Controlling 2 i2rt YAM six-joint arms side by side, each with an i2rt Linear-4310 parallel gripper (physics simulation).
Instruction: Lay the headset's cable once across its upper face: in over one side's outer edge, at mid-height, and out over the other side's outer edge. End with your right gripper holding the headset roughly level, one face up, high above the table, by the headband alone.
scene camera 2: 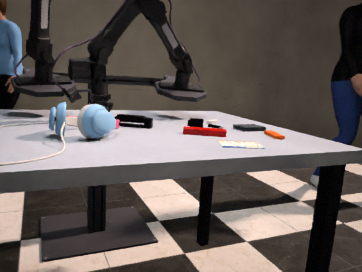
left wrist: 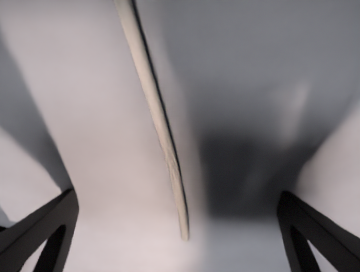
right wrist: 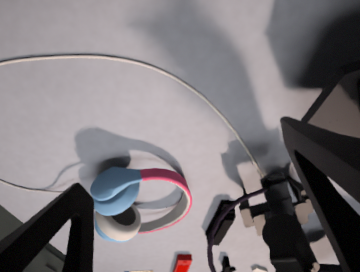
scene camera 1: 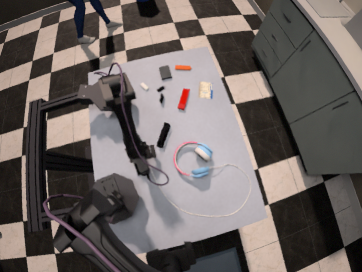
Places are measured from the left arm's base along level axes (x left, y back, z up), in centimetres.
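Pixels of known places: left gripper, fingertip midpoint: [left wrist: 178,199]; right gripper, fingertip midpoint: [right wrist: 176,163] [scene camera 1: 171,246]; left arm's base, link origin: [scene camera 2: 180,87]; right arm's base, link origin: [scene camera 2: 44,81] [scene camera 1: 113,198].
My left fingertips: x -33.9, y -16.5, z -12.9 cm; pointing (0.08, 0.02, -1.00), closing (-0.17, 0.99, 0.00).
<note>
For each thing: its top centre in the pictures, then the offset to it from my left fingertips.
- black block, top centre: [right wrist: 222,232] [scene camera 2: 132,115] [scene camera 1: 162,133] dx +10.2, dy -11.1, dz +3.9 cm
- red block, top centre: [scene camera 2: 204,128] [scene camera 1: 183,98] dx +32.6, dy -24.3, dz +2.0 cm
- patterned card, top centre: [scene camera 2: 240,144] [scene camera 1: 205,89] dx +38.9, dy -39.0, dz +0.1 cm
- dark box, top centre: [scene camera 2: 249,125] [scene camera 1: 165,71] dx +53.9, dy -13.4, dz +1.4 cm
- orange piece, top centre: [scene camera 2: 274,133] [scene camera 1: 183,67] dx +57.2, dy -26.0, dz +0.9 cm
The headset, with a pink headband and blue cups [scene camera 1: 176,153] [scene camera 2: 97,121] [right wrist: 162,175], lies on the table. Its thin whitish cable [scene camera 1: 250,187] [scene camera 2: 64,145] [left wrist: 160,120] [right wrist: 200,95] leaves one cup, loops over the table and runs to below my left gripper. My left gripper [scene camera 1: 143,167] [left wrist: 178,199] is open, low over the cable's free end, which shows between its fingers in the left wrist view. My right gripper [right wrist: 176,163] is open and empty, high above the table; in scene camera 1 its arm is at the bottom edge. No cable shows across the headset's upper face.
A black block [scene camera 1: 164,135] [scene camera 2: 134,121] [right wrist: 220,222] lies near the headband. A red block [scene camera 1: 184,99] [scene camera 2: 205,131], a patterned card [scene camera 1: 205,90] [scene camera 2: 241,144], a dark box [scene camera 1: 165,72] [scene camera 2: 249,127], an orange piece [scene camera 1: 183,67] [scene camera 2: 274,134] and small items lie farther off.
</note>
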